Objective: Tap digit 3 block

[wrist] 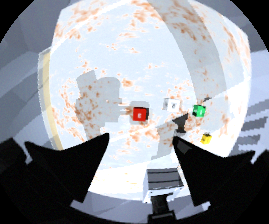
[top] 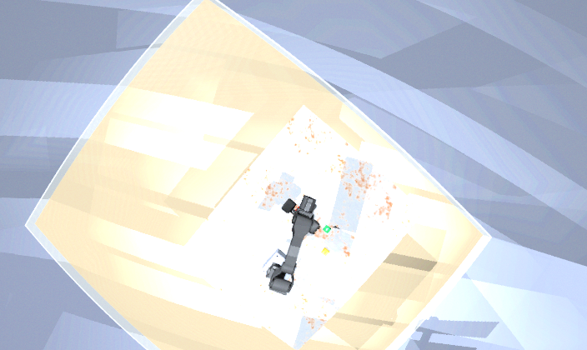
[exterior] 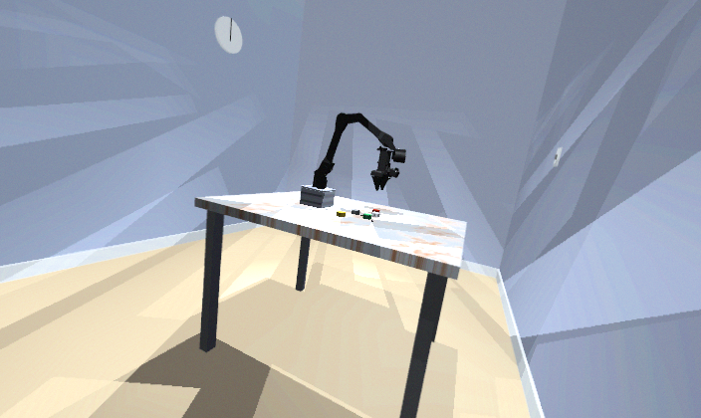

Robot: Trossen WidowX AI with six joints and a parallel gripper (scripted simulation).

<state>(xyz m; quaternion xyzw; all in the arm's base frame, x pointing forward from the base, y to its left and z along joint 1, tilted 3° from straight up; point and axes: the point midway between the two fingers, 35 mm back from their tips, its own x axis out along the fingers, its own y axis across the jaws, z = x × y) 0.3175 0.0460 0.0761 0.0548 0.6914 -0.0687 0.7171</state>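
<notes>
Now: gripper tip 11 cm above the red block. From my gripper tip the other things lie so: grey block: 9 cm behind, 12 cm to the right, 11 cm below; green block: 1 cm behind, 18 cm to the right, 11 cm below; white block: 1 cm ahead, 9 cm to the right, 11 cm below.
</notes>
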